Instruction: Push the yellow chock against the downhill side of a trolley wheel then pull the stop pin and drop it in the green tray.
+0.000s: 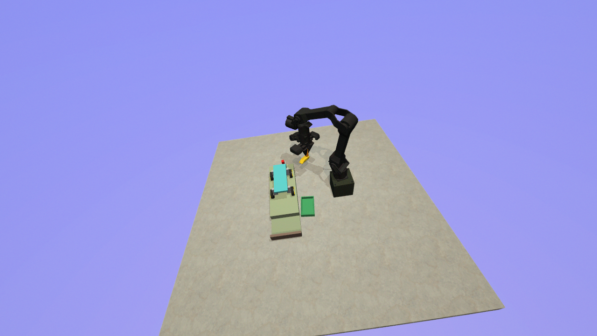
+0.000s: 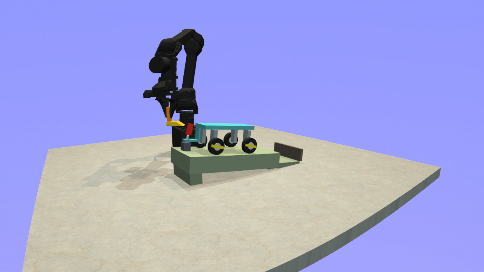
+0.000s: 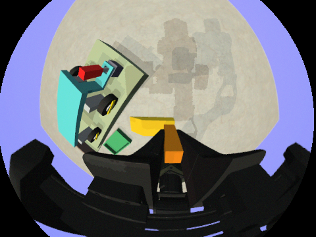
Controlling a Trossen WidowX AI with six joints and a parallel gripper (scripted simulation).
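My gripper tip is 20 mm short of the yellow chock, 10 mm to the right of it and 10 mm above it. From my gripper tip the other things lie so: red-headed stop pin 140 mm ahead, 20 mm to the right, 40 mm below; then trolley 180 mm ahead, 100 mm to the left, 60 mm below; then green ramp 180 mm ahead, 100 mm to the left, 130 mm below.
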